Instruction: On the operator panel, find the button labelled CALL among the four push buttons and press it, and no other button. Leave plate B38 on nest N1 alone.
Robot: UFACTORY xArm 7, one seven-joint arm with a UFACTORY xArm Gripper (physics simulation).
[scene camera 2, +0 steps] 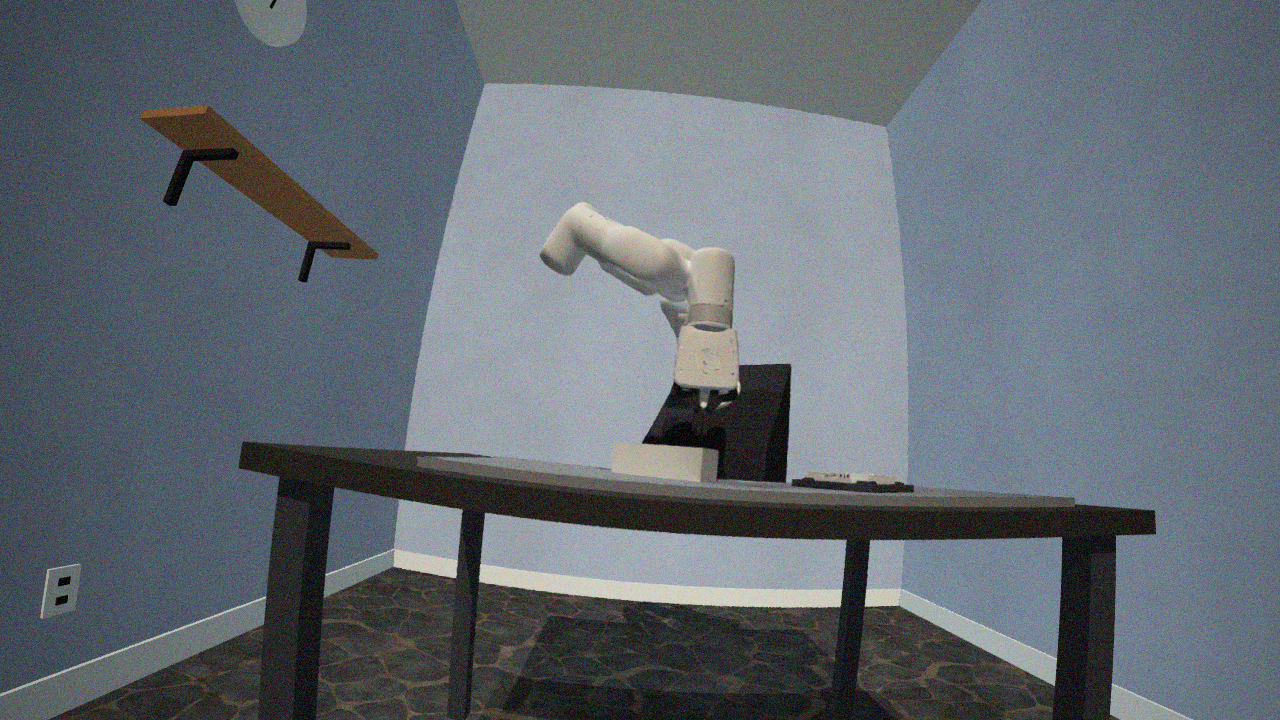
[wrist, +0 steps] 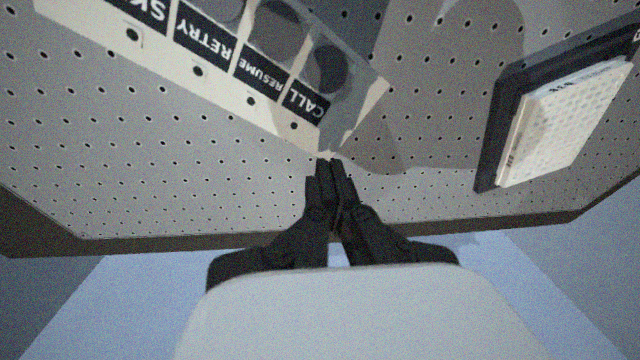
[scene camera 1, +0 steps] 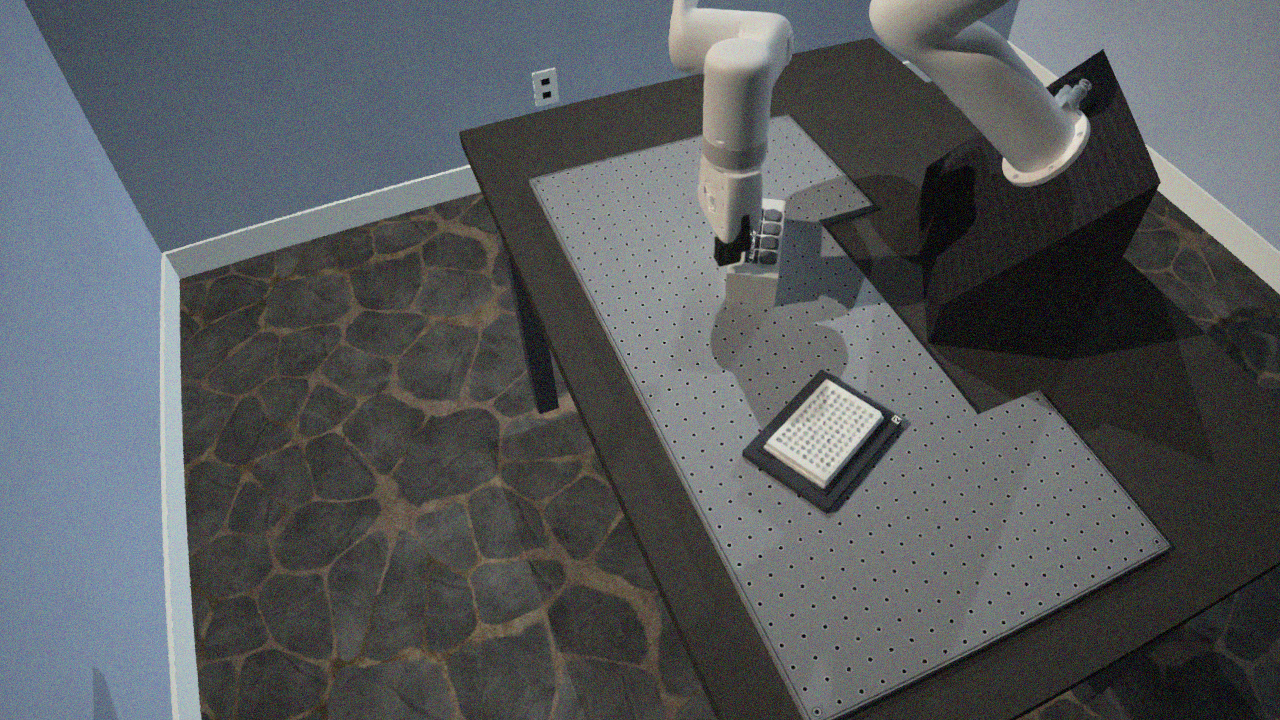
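Seen in the pictures: gripper, between the fingertips: (scene camera 2: 700, 436) (wrist: 325, 174) (scene camera 1: 727, 260); arm's base, origin of its link: (scene camera 1: 1046, 149).
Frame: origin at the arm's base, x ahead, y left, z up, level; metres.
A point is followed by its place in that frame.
Observation:
The cream operator panel (scene camera 1: 751, 288) @(x 0.363, y -0.152, z -0.173 m) (scene camera 2: 664, 461) @(x 0.342, y -0.222, z -0.175 m) (wrist: 260, 112) @(x 0.338, y -0.213, z -0.150 m) has four round dark buttons in a row. The CALL button (scene camera 1: 767, 257) @(x 0.326, y -0.166, z -0.147 m) (wrist: 331, 70) @(x 0.324, y -0.164, z -0.147 m) is at the end nearest the plate, partly in shadow, with its label (wrist: 306, 101) @(x 0.338, y -0.182, z -0.149 m) beside it. My gripper (scene camera 1: 732, 252) @(x 0.385, y -0.180, z -0.131 m) (wrist: 325, 174) @(x 0.385, y -0.180, z -0.131 m) is shut and empty. In the wrist view its tips appear just beyond the panel's CALL corner; in scene camera 1 they overlap its label side. The exact gap is unclear. Plate B38 (scene camera 1: 825, 431) @(x 0.438, y 0.078, z -0.180 m) (scene camera 2: 850, 476) @(x 0.473, y 0.043, z -0.181 m) (wrist: 565, 120) @(x 0.414, y 0.070, z -0.176 m) lies on the dark nest N1 (scene camera 1: 759, 452) @(x 0.514, y 0.050, z -0.191 m) (wrist: 491, 137) @(x 0.429, y 0.012, z -0.192 m), apart from the gripper.
The perforated grey board (scene camera 1: 939, 555) @(x 0.434, y 0.267, z -0.202 m) (wrist: 150, 185) @(x 0.403, y -0.390, z -0.202 m) lies on the dark table (scene camera 1: 617, 456) @(x 0.644, y -0.056, z -0.215 m) under panel and nest. A large black block (scene camera 1: 1056, 214) @(x 0.094, y 0.086, z -0.008 m) (scene camera 2: 765, 420) @(x 0.146, y 0.062, z -0.071 m) stands behind, carrying the arm's base. RESUME, RETRY and SKIP run along the panel away from CALL.

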